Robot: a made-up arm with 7 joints.
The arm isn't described. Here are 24 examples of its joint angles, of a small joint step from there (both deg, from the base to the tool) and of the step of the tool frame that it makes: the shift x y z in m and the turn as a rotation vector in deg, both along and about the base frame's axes.
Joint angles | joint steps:
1: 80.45 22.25 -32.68 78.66 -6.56 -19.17 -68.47 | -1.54 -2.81 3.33 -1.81 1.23 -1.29 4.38
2: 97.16 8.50 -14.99 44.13 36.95 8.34 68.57 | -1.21 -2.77 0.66 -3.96 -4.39 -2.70 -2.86
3: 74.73 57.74 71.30 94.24 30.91 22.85 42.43 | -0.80 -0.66 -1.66 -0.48 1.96 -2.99 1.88
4: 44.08 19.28 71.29 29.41 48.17 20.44 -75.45 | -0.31 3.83 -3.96 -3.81 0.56 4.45 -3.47
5: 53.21 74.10 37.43 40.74 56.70 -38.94 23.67 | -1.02 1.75 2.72 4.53 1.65 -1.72 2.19
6: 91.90 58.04 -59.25 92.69 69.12 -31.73 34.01 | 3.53 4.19 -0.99 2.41 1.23 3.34 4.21
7: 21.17 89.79 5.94 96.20 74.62 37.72 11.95 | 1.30 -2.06 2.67 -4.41 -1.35 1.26 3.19
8: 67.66 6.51 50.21 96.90 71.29 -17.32 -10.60 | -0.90 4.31 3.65 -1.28 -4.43 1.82 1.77
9: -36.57 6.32 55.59 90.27 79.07 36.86 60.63 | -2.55 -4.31 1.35 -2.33 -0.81 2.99 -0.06
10: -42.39 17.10 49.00 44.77 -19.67 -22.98 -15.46 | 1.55 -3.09 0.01 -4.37 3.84 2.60 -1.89
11: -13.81 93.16 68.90 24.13 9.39 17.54 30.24 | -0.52 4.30 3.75 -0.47 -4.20 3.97 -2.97
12: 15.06 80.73 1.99 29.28 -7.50 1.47 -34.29 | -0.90 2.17 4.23 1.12 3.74 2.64 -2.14
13: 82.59 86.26 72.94 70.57 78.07 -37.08 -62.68 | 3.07 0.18 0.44 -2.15 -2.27 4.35 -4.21
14: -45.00 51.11 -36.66 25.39 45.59 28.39 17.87 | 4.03 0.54 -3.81 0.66 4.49 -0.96 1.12
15: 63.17 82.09 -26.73 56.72 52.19 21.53 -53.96 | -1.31 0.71 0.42 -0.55 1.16 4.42 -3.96
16: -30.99 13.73 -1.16 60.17 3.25 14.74 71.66 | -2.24 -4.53 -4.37 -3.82 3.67 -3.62 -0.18
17: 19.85 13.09 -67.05 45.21 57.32 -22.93 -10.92 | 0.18 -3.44 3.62 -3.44 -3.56 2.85 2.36
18: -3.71 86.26 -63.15 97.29 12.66 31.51 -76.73 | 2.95 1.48 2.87 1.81 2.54 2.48 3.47
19: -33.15 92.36 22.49 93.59 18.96 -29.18 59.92 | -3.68 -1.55 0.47 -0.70 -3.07 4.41 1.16
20: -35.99 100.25 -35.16 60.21 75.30 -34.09 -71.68 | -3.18 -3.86 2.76 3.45 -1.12 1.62 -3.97
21: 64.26 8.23 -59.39 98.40 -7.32 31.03 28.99 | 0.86 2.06 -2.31 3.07 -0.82 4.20 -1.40
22: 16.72 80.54 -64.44 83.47 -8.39 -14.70 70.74 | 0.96 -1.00 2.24 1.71 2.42 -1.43 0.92
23: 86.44 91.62 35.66 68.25 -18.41 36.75 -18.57 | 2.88 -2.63 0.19 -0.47 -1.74 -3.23 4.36
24: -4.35 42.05 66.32 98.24 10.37 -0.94 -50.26 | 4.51 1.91 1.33 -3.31 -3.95 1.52 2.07
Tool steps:
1: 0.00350 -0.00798 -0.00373 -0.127 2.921 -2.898
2: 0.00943 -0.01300 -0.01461 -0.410 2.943 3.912
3: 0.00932 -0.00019 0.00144 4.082 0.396 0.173
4: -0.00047 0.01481 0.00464 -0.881 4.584 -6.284
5: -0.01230 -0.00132 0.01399 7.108 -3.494 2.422
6: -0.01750 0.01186 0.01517 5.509 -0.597 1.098
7: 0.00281 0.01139 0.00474 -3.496 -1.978 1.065
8: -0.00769 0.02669 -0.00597 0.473 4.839 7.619
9: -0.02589 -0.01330 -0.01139 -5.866 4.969 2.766
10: -0.00096 -0.02102 -0.01260 -2.700 0.182 10.018
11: 0.00440 -0.00853 0.03157 2.478 0.087 5.048
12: 0.00168 0.00234 0.01831 1.622 -7.396 3.028
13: -0.01006 0.00297 -0.00630 -1.076 -0.287 -6.349
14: 0.01604 -0.00027 -0.00761 -1.585 -4.763 1.818
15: 0.00002 0.00255 0.00119 -3.411 2.966 5.278
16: -0.02996 -0.03530 -0.00386 -7.236 3.027 2.272
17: 0.00946 -0.01559 0.00054 0.329 1.166 -1.832
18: 0.01928 -0.00176 0.00918 -0.323 -1.619 3.318
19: -0.00692 0.00078 -0.01381 3.368 5.150 4.627
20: -0.01166 -0.01233 -0.02037 -3.531 0.432 3.292
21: -0.00592 0.00545 -0.00035 1.887 -1.438 2.973
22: 0.00918 -0.00670 0.00165 -4.772 -2.223 -0.530
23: 0.00380 0.00457 -0.00509 2.364 0.766 -3.826
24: 0.00776 0.01105 0.01613 -0.476 -0.076 3.506
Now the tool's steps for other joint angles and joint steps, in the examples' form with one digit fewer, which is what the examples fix.
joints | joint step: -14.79 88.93 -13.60 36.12 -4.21 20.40 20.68 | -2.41 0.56 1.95 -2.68 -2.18 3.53 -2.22
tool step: -0.0035 0.0053 0.0027 6.64 1.65 3.37
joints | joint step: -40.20 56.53 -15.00 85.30 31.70 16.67 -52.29 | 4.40 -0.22 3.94 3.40 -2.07 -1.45 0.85
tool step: 0.0283 -0.0009 0.0048 -1.09 -10.59 -2.09
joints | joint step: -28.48 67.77 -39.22 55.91 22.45 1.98 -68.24 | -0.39 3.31 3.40 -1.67 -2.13 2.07 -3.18
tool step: 0.0121 0.0164 0.0108 9.12 -2.60 -1.45
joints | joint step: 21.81 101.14 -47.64 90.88 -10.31 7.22 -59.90 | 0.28 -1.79 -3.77 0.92 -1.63 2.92 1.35
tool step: -0.0028 -0.0049 -0.0142 0.34 4.07 1.35
